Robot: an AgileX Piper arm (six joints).
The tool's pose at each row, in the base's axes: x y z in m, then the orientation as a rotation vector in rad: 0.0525 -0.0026 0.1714 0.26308 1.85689 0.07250; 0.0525 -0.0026 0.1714 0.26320 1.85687 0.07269; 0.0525 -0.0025 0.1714 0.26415 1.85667 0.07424; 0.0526 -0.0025 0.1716 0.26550 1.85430 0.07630; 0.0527 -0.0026 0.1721 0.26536 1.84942 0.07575; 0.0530 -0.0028 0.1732 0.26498 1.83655 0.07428; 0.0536 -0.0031 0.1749 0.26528 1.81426 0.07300; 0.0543 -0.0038 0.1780 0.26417 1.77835 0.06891; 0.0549 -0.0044 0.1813 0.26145 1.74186 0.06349; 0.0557 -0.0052 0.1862 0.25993 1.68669 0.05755
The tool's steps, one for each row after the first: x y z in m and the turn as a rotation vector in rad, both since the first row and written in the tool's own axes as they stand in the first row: 0.0000 0.0000 0.0000 -0.00007 0.00001 0.00018; 0.0000 0.0001 0.0000 -0.00066 0.00003 0.00164; -0.0002 0.0001 0.0000 -0.00159 -0.00202 0.00380; -0.0007 0.0002 0.0000 -0.00175 -0.00692 0.00381; -0.0019 0.0002 0.0000 -0.00216 -0.01984 0.00382; -0.0037 0.0003 0.0000 -0.00323 -0.04203 0.00516; -0.0069 0.0003 -0.0002 -0.00436 -0.07809 0.00519; -0.0103 0.0004 -0.0005 -0.00541 -0.11495 0.00346; -0.0153 0.0006 -0.0012 -0.00712 -0.17030 0.00385
